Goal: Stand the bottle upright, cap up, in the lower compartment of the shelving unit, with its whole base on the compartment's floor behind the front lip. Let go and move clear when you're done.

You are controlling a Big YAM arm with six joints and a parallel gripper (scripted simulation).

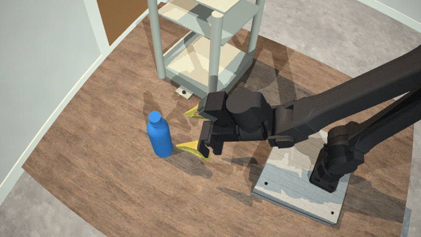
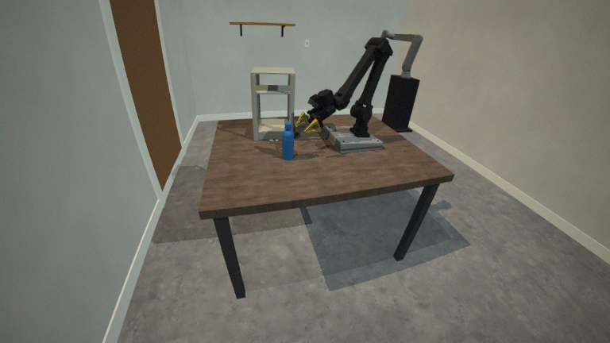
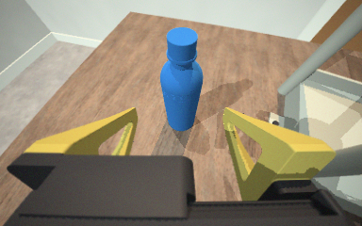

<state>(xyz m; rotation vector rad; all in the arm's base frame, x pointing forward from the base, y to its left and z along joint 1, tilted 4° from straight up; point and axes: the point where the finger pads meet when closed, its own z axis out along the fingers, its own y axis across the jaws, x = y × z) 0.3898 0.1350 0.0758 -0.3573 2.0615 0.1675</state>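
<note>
The blue bottle is 70 mm ahead of my hand, 30 mm below it and 20 mm to the left of it.
</note>
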